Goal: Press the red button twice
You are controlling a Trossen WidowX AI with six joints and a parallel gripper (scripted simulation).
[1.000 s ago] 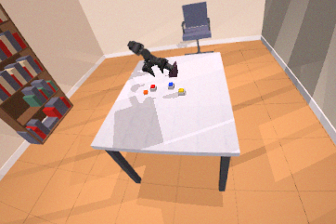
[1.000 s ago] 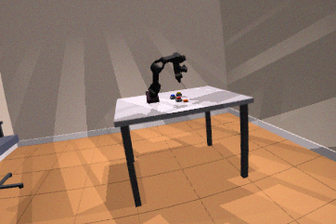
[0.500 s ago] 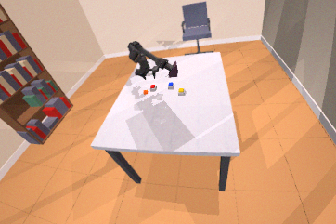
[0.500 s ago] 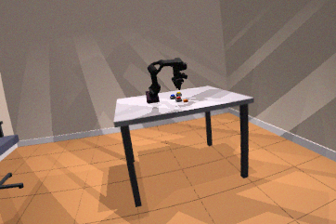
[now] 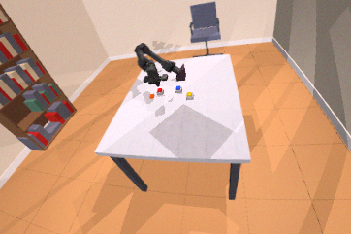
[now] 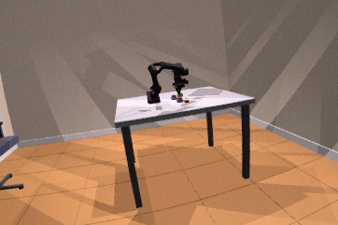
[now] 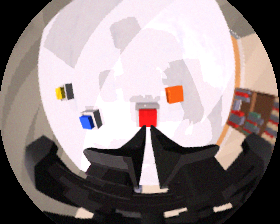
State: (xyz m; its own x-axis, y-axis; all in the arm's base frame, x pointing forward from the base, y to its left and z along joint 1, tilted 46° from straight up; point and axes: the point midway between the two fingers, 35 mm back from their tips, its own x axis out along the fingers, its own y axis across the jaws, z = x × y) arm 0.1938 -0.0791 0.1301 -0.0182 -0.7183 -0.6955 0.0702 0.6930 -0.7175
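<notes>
My gripper tip is now 30 mm above the red button. Round my gripper tip: orange block 60 mm to the right, 50 mm below, 40 mm ahead; blue button 150 mm to the left, 30 mm below; yellow button 240 mm to the left, 90 mm ahead, 30 mm below.
</notes>
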